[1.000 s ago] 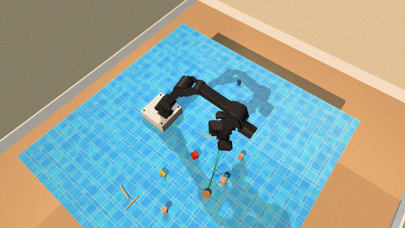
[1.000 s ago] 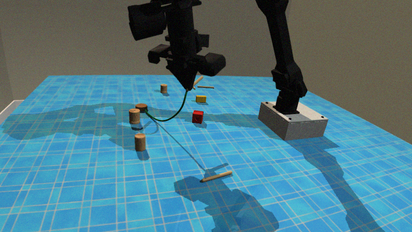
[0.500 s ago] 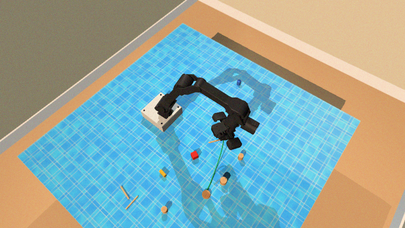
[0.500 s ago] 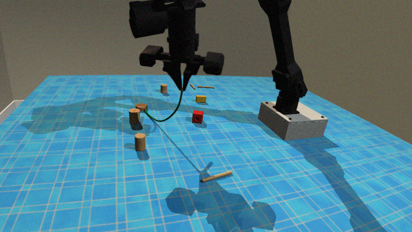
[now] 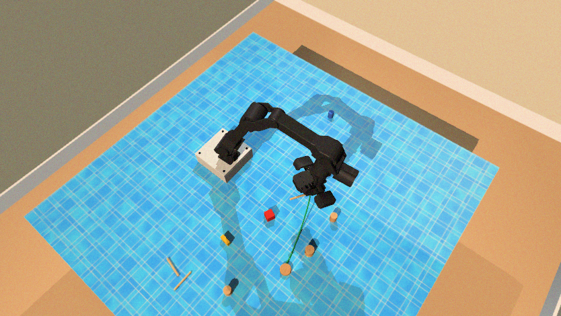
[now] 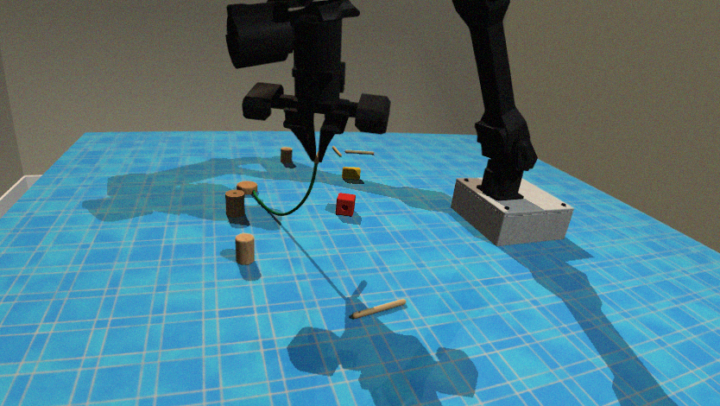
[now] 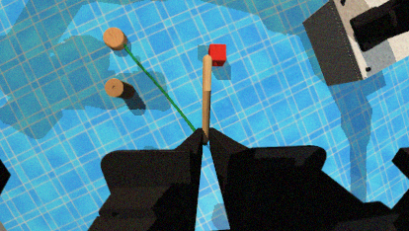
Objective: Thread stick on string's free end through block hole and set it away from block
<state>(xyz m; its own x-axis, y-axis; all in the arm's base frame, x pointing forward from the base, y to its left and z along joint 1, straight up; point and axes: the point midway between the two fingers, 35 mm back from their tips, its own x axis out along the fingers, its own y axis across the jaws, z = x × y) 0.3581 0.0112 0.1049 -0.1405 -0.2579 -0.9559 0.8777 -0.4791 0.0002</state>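
The small red block lies 90 mm behind my gripper tip, 100 mm to the right of it and 120 mm below it. Also, from my gripper tip: round wooden button (70 mm ahead, 220 mm to the right, 130 mm below); yellow block (160 mm behind, 260 mm to the right, 120 mm below); small wooden cylinder (100 mm ahead, 130 mm to the right, 120 mm below).
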